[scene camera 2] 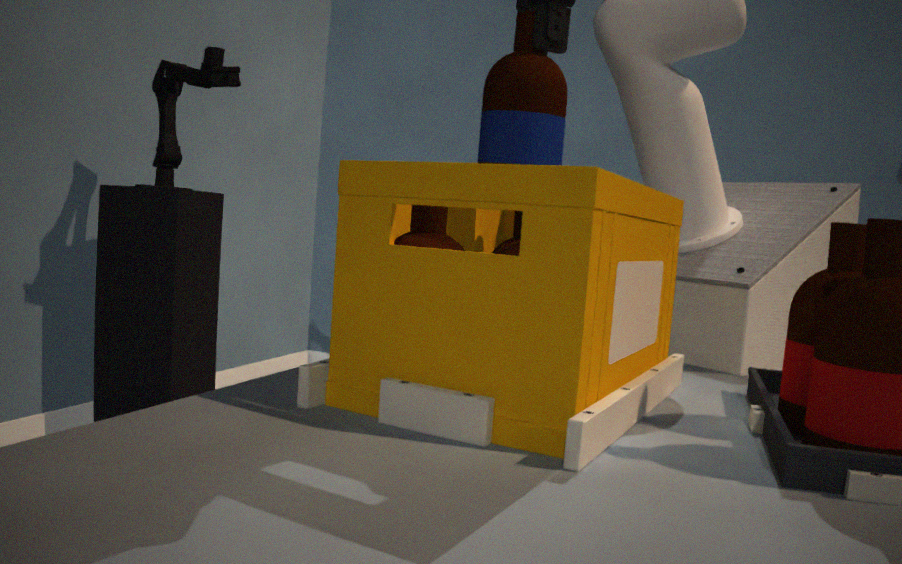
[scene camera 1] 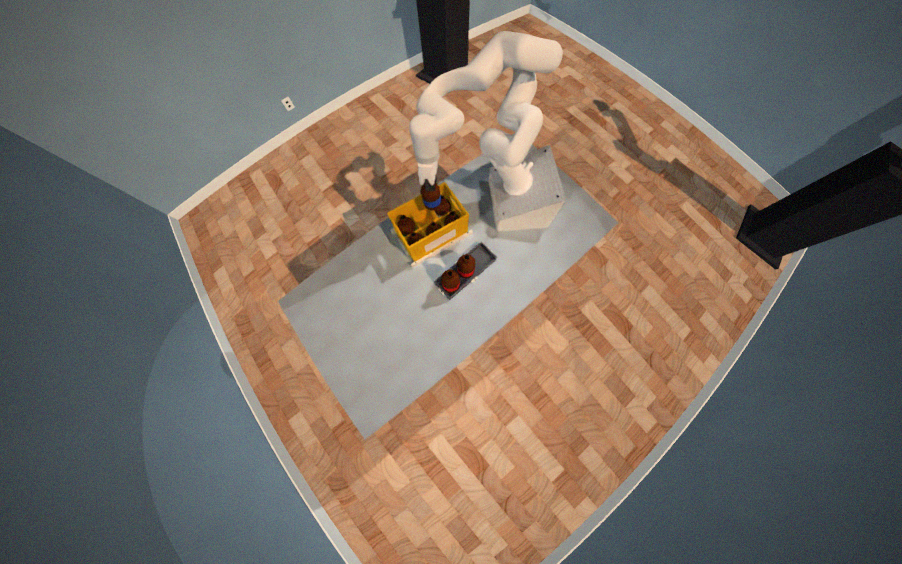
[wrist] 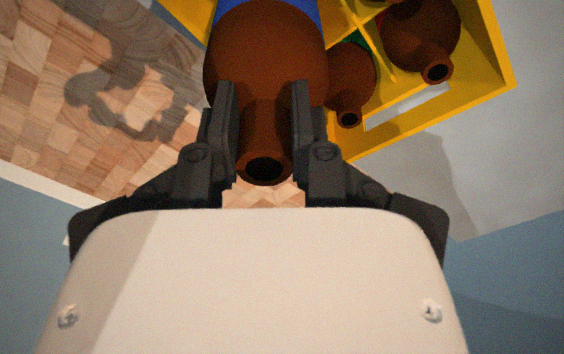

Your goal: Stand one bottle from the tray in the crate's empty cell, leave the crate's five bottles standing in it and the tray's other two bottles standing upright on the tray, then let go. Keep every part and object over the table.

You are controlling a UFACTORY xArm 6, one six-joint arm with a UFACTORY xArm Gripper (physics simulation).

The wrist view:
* gripper: 264, 105
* blue-labelled brown bottle: 262, 54
